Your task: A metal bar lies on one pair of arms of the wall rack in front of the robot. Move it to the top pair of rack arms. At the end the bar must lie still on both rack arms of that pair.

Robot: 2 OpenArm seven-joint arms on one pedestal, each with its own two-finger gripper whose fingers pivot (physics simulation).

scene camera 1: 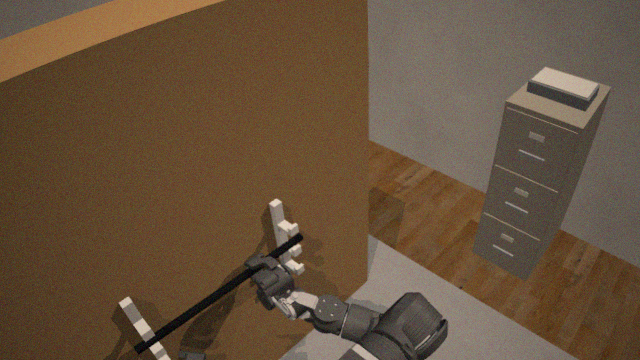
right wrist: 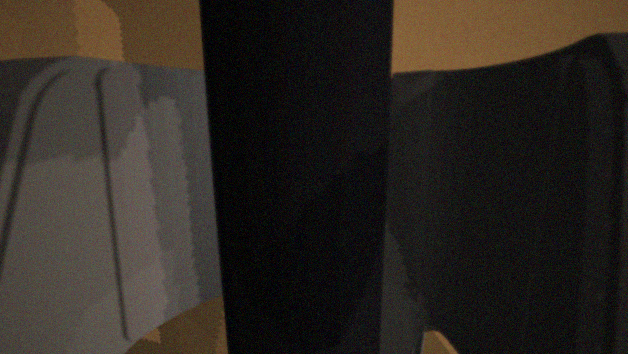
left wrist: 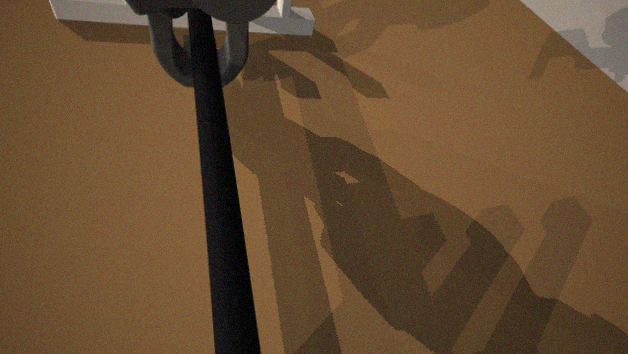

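Note:
The black metal bar (scene camera 1: 202,303) (left wrist: 220,185) (right wrist: 300,125) runs level along the wall rack. Near its right end it crosses the right white upright (scene camera 1: 276,212) (left wrist: 100,11), just below that upright's top arm (scene camera 1: 291,228). Its left end crosses the left white upright (scene camera 1: 131,310); contact with the arms there cannot be made out. My right gripper (scene camera 1: 260,263) (left wrist: 207,75) (right wrist: 302,200) is shut around the bar, left of the right upright, with a finger close on each side. My left gripper is open; a dark part of it shows at the scene view's bottom edge, below the bar.
The brown wall panel (scene camera 1: 200,125) (left wrist: 125,200) stands behind the rack and carries shadows of the arms. My right forearm reaches in from the lower right of the scene view. A grey filing cabinet (scene camera 1: 530,185) with a tray (scene camera 1: 565,85) on top stands well off to the right.

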